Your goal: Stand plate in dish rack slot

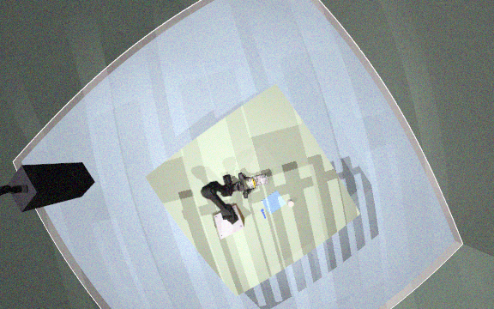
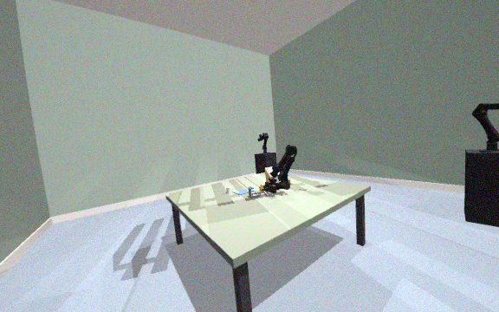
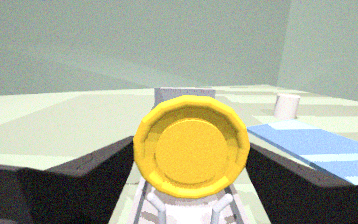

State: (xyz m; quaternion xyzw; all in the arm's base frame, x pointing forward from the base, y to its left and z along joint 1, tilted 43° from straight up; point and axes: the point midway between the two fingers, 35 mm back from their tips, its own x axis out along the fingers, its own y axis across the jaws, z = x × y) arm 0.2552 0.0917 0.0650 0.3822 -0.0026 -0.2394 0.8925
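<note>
Right now the yellow plate is 10 mm behind my gripper tip. The rest, counted from my gripper tip: dish rack 30 mm ahead, 10 mm to the right, 30 mm below; blue mat 10 mm ahead, 220 mm to the right, 50 mm below; white cylinder 100 mm ahead, 310 mm to the right, 30 mm below.
</note>
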